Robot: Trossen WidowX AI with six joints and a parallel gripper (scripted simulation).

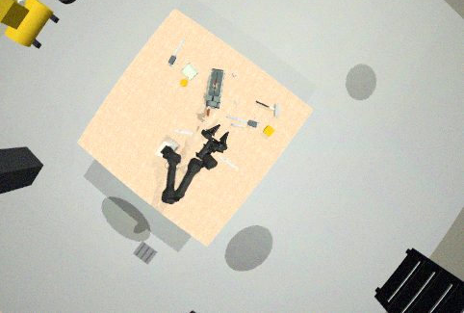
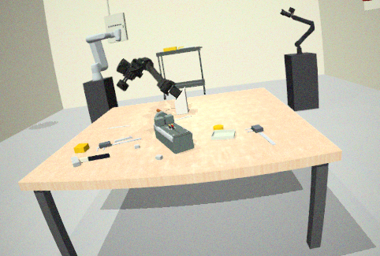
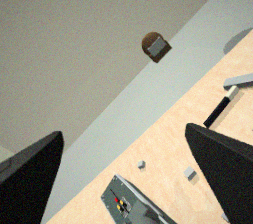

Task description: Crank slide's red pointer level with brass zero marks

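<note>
Right now my gripper tip is 20 mm short of the crank, 160 mm to the right of it and 210 mm above it. From my gripper tip the other things lie so: yellow block: 180 mm ahead, 250 mm to the right, 300 mm below; then red pointer: 190 mm ahead, 250 mm to the left, 230 mm below; then brown crank handle: 150 mm to the left, 200 mm below.
</note>
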